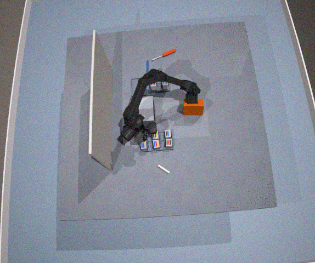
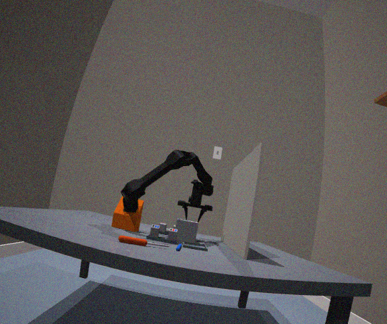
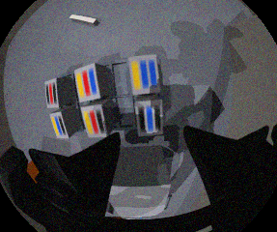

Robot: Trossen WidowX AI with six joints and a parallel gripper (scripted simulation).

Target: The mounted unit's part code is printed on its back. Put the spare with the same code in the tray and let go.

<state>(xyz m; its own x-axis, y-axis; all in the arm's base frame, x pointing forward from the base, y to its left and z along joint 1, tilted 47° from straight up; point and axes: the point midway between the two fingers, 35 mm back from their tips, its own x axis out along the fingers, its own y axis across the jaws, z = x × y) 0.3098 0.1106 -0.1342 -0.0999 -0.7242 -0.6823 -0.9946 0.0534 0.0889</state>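
The grey spare is 5 cm below my gripper tip. The rest, counted from my gripper tip: tall panel 21 cm ahead, 16 cm to the right, 13 cm above; then mounted unit 15 cm to the right, 4 cm below, 3 cm behind; then tray 36 cm to the right, 9 cm below, 2 cm ahead.
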